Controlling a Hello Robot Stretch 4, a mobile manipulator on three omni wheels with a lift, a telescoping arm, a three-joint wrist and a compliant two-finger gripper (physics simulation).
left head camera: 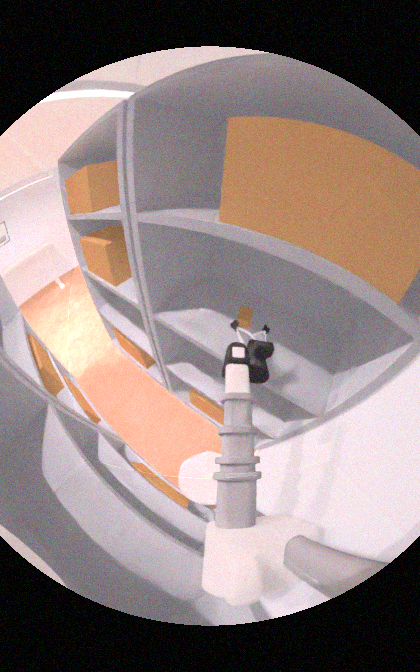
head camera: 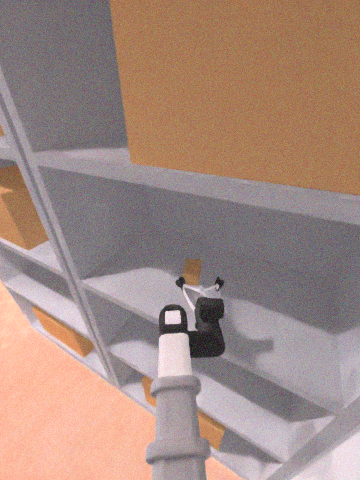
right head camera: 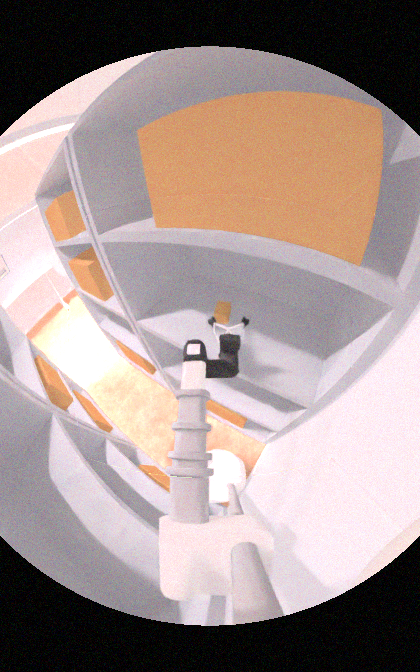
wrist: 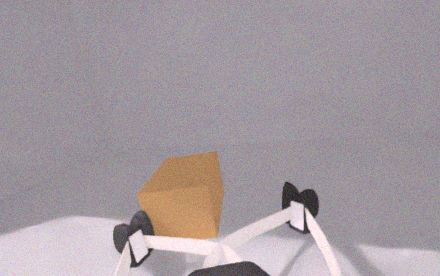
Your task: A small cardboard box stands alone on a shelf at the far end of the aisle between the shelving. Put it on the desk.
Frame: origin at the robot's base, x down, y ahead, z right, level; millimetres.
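Seen in the pictures: gripper, fingertip midpoint: (head camera: 198,279) (wrist: 214,213).
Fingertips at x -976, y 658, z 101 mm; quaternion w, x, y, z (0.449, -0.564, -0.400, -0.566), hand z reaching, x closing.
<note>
Pixels of each thing's middle, then the offset from my fingertips to it. Level surfaces: height alone.
- small cardboard box, body centre: (wrist: 188,192) (head camera: 192,271) dx -12, dy +32, dz -21 mm
- middle shelf, its level: dx +13 mm
- large cardboard box, body centre: (head camera: 270,81) dx -579, dy -105, dz +91 mm
The small cardboard box (head camera: 192,271) (left head camera: 245,316) (right head camera: 223,311) (wrist: 177,210) stands upright on the middle shelf (head camera: 135,287) (left head camera: 192,316) (right head camera: 175,324). My gripper (head camera: 200,283) (left head camera: 250,327) (right head camera: 229,321) (wrist: 214,213) is open, its fingers wide apart, with nothing between the tips. It is over the same shelf, in front of the box. In the wrist view the box is left of the middle between the fingers, and the left fingertip overlaps its lower left corner. The box's distance beyond the fingertips is hard to tell. The desk cannot be made out in these views.
A large cardboard box (head camera: 240,90) (left head camera: 315,200) (right head camera: 265,175) sits on the shelf above. An upright post (head camera: 57,230) (left head camera: 136,240) (right head camera: 102,250) divides this bay from the left one, where more boxes stand. A white wall (left head camera: 345,490) (right head camera: 340,465) is at the right. Opposite shelving runs along the lower left.
</note>
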